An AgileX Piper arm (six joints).
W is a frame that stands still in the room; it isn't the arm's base.
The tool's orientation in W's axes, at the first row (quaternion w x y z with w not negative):
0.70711, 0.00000, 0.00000, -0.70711
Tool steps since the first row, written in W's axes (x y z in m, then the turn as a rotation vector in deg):
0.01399, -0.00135, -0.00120, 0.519, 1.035, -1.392
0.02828, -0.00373, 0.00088, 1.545, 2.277, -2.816
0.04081, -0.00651, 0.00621, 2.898, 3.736, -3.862
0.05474, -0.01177, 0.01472, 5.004, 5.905, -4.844
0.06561, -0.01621, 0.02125, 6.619, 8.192, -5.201
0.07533, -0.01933, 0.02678, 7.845, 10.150, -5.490
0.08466, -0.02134, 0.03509, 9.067, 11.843, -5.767
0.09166, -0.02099, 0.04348, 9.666, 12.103, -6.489
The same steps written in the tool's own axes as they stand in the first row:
0.00135, 0.01399, -0.00120, -1.035, 0.519, -1.392
0.00373, 0.02828, 0.00088, -2.277, 1.545, -2.816
0.00651, 0.04081, 0.00621, -3.736, 2.898, -3.862
0.01177, 0.05474, 0.01472, -5.905, 5.004, -4.844
0.01621, 0.06561, 0.02125, -8.192, 6.619, -5.201
0.01933, 0.07533, 0.02678, -10.150, 7.845, -5.490
0.02134, 0.08466, 0.03509, -11.843, 9.067, -5.767
0.02099, 0.09166, 0.04348, -12.103, 9.666, -6.489

